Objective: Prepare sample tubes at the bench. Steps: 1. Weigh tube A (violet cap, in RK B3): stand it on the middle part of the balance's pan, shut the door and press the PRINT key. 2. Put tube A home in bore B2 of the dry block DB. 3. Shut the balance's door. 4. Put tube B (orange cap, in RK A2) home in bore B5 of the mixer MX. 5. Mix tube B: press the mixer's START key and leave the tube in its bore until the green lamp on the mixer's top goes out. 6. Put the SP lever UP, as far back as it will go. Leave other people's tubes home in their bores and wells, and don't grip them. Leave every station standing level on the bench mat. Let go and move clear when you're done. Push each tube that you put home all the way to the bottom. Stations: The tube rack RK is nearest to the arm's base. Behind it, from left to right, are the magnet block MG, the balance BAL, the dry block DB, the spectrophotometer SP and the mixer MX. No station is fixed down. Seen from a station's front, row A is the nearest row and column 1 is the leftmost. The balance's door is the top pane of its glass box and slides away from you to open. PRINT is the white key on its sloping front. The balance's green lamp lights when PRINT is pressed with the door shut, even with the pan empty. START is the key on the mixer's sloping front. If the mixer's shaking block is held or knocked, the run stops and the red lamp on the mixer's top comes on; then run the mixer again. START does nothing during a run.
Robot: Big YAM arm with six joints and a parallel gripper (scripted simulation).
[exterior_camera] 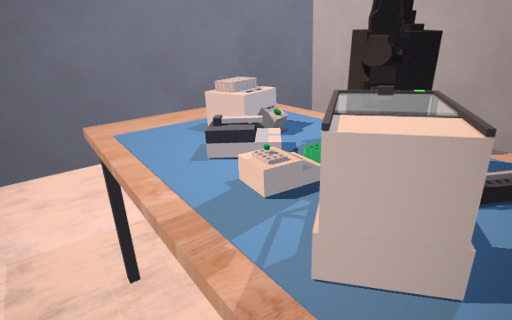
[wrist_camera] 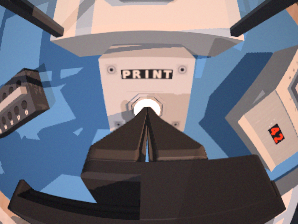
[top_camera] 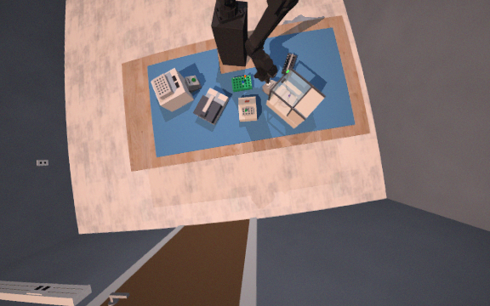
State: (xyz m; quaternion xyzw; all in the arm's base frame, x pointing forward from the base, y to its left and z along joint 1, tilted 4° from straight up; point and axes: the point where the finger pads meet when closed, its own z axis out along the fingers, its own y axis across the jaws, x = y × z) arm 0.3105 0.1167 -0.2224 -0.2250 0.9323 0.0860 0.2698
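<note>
My gripper is now 14 cm below the balance door, 11 cm short of it and 6 cm to the right of it. Also, from my hand: rack: 15 cm to the right, 9 cm behind, 6 cm below; then blue-capped tube: 14 cm to the right, 7 cm behind, 4 cm below; then orange-capped tube: 11 cm to the right, 11 cm behind, 4 cm below.
</note>
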